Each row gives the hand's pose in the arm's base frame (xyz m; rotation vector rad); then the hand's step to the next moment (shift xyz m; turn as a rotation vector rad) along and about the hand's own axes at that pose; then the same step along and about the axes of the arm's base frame.
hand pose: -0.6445 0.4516 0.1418 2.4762 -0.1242 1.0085
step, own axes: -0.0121 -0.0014 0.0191 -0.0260 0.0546 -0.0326
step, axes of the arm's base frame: 0.0038 -0.0084 -0.0207 -0.0534 -0.0363 0.0235
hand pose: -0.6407 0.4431 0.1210 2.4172 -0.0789 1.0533
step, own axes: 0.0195 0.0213 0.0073 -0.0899 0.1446 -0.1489
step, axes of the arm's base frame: 0.0133 -0.0193 0.0184 -0.1982 -0.0699 0.0836
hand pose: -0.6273 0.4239 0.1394 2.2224 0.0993 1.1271
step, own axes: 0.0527 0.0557 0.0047 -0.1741 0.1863 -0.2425
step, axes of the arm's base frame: 0.0251 -0.0289 0.0666 -0.3300 -0.0841 0.0887
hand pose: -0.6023 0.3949 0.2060 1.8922 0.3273 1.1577
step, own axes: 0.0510 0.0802 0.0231 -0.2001 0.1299 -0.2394
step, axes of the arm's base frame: 0.0298 -0.0288 0.0886 -0.3298 -0.0683 0.0286
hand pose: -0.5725 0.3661 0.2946 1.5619 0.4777 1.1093
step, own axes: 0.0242 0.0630 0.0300 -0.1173 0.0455 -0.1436
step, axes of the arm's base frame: 0.0211 -0.0168 0.0688 -0.1884 -0.0288 -0.0115
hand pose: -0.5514 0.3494 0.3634 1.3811 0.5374 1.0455
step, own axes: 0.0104 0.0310 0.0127 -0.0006 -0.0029 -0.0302
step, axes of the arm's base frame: 0.0069 -0.0020 0.0343 -0.0246 0.0158 -0.0081
